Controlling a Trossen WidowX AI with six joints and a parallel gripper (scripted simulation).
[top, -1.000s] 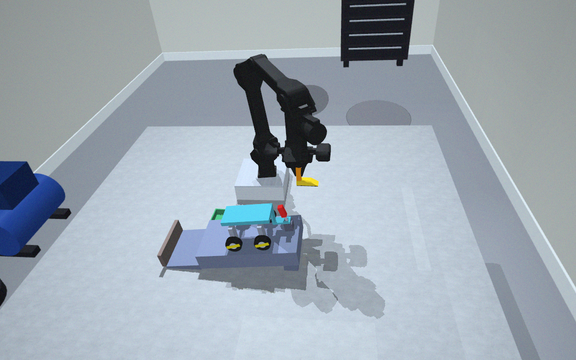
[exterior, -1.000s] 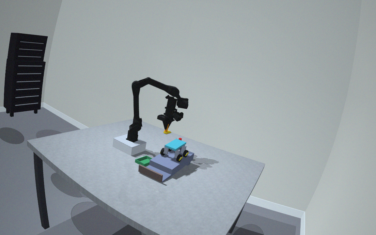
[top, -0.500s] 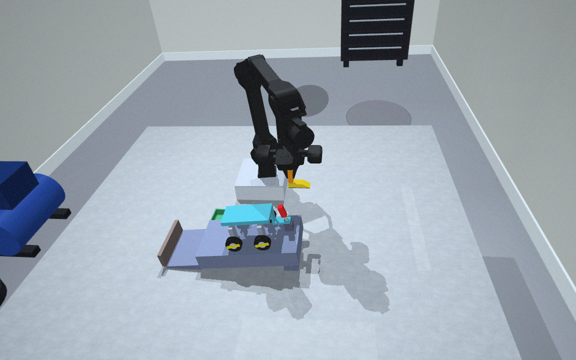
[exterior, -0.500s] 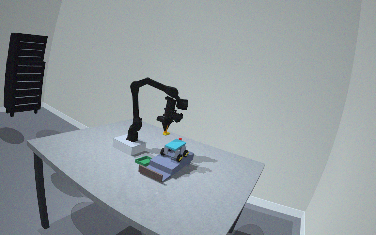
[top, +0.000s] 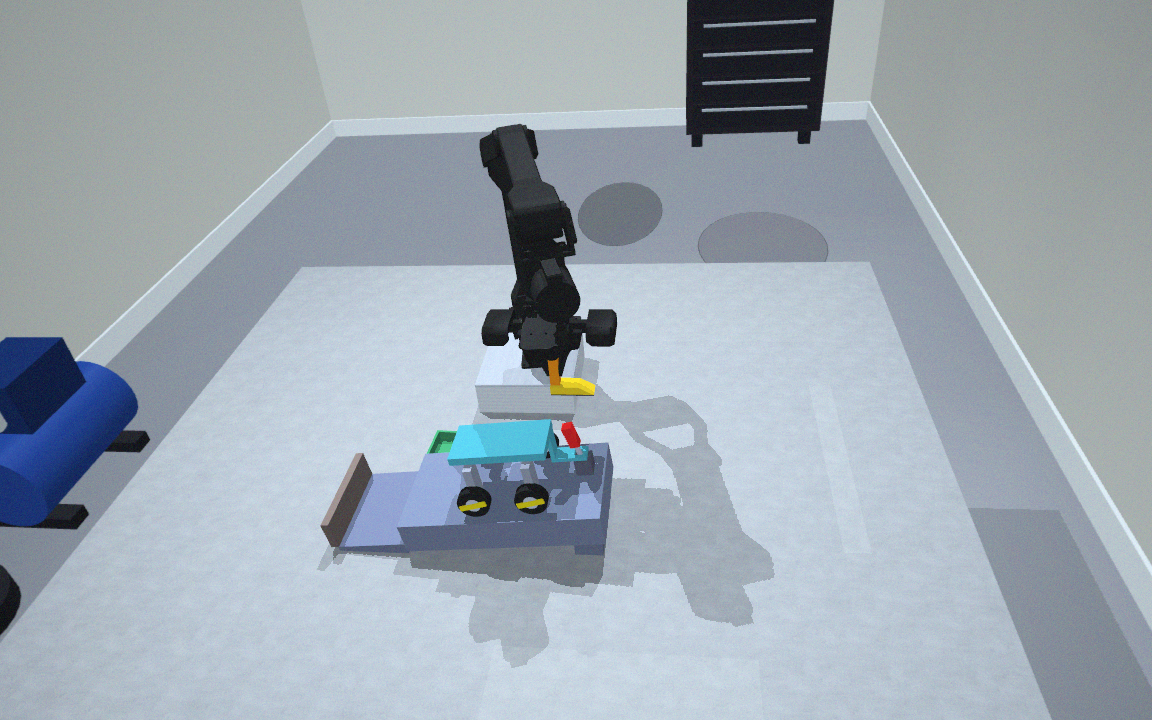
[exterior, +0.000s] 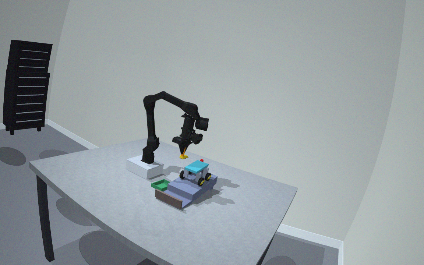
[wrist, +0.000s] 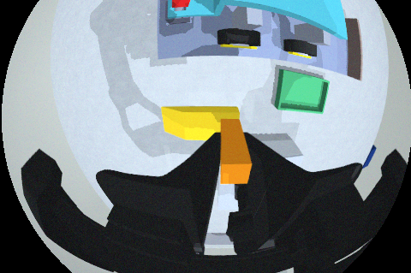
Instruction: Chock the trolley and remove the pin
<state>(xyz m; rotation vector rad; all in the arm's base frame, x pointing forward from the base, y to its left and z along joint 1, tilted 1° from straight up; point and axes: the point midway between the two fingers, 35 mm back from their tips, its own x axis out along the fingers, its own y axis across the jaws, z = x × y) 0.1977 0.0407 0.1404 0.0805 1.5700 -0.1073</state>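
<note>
The red-headed stop pin is 11 cm ahead of my gripper tip, 3 cm to the left of it and 4 cm below it. The rest, counted from my gripper tip: blue-grey ramp 12 cm ahead, 7 cm to the right, 12 cm below; then trolley 12 cm ahead, 7 cm to the right, 6 cm below; then yellow chock 2 cm to the left, 1 cm below.
</note>
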